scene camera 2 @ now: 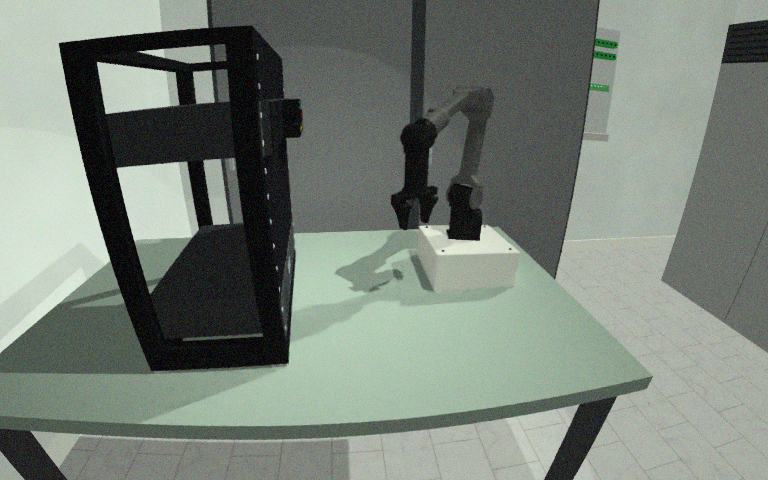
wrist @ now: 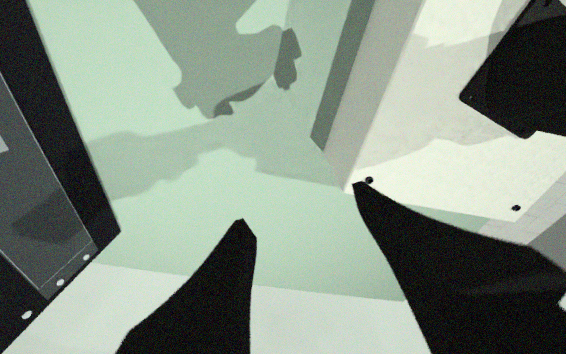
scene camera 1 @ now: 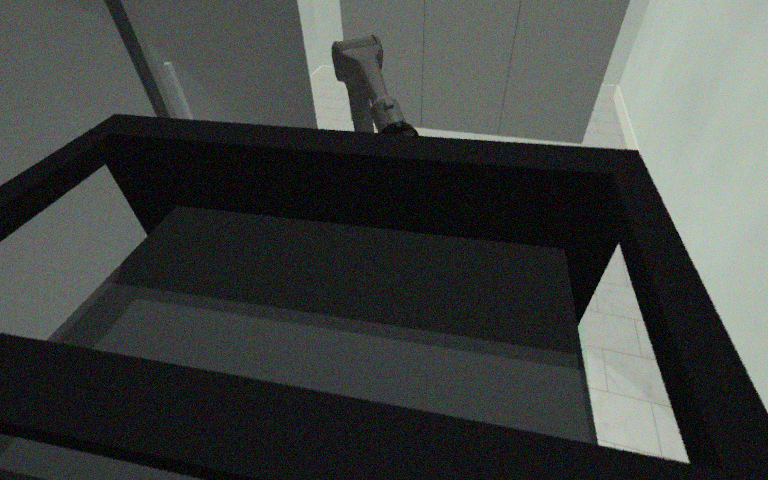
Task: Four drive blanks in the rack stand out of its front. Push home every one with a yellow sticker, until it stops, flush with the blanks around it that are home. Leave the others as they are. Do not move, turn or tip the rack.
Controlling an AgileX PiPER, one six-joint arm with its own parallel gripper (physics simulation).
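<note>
The black rack [scene camera 1: 362, 153] [scene camera 2: 244, 186] [wrist: 62, 140] stands upright on the table. In scene camera 2, dark drive blanks [scene camera 2: 291, 118] stand out of its front high up, seen edge-on. A small red mark and a small yellow mark show at their outer edge. How many blanks stand out, and which carries which sticker, cannot be told. The blanks do not show in scene camera 1 or the wrist view. My gripper [scene camera 2: 414, 222] [wrist: 299, 213] is open and empty, pointing down. It is in front of the rack, well apart from it and lower than the blanks, beside the arm's base.
The arm stands on a white block [scene camera 2: 470, 272] [wrist: 450, 172] on the green table [scene camera 2: 396, 356] [wrist: 310, 250]. A dark unit [scene camera 2: 172, 135] spans the rack's upper part. In the wrist view, a grey panel [wrist: 30, 190] shows low in the rack's front. A grey cabinet stands at the right.
</note>
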